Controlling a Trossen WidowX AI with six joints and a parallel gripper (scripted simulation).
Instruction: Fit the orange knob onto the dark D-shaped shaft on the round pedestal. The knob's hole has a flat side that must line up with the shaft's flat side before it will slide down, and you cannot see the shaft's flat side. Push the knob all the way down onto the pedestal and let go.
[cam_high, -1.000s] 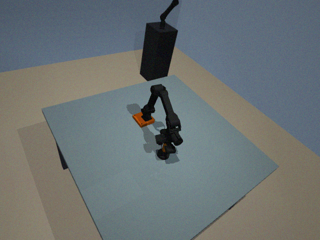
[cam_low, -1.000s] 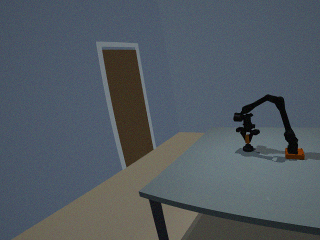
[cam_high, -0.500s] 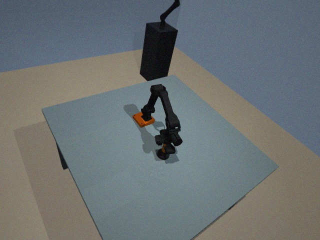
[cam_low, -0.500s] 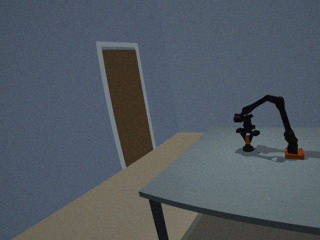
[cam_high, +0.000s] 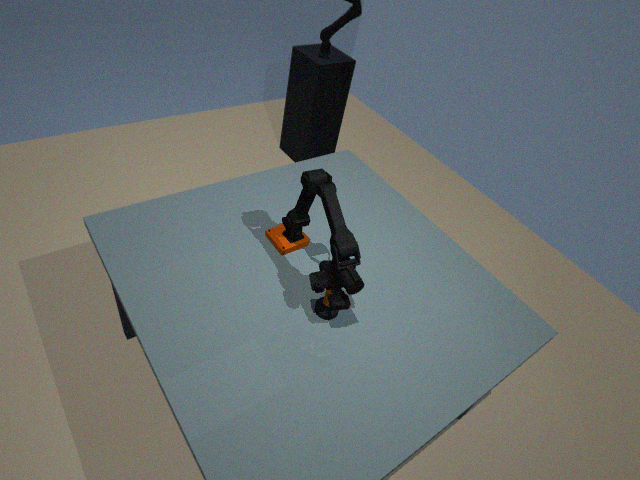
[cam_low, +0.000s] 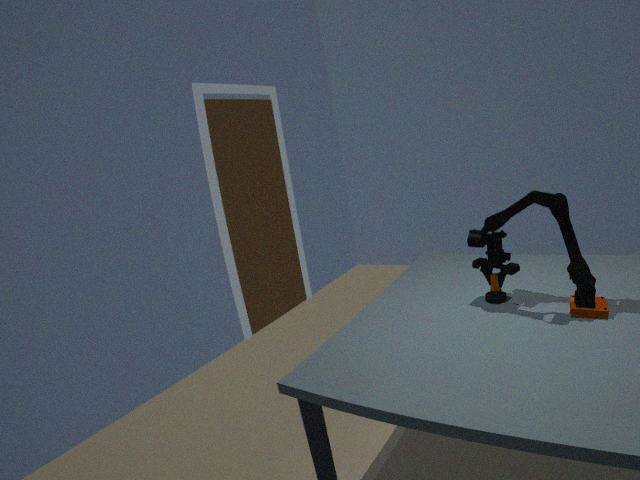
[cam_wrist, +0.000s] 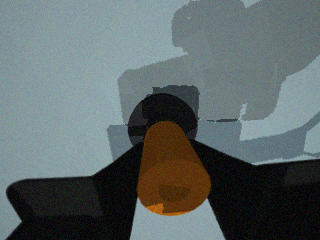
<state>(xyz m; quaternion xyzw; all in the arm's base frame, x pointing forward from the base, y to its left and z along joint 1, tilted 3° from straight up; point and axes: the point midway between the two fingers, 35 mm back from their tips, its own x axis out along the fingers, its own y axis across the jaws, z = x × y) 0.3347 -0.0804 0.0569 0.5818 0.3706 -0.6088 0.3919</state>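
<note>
Now: gripper tip 20 mm below the orange knob. From my gripper tip the other things lie so: dark round pedestal (20 mm below).
</note>
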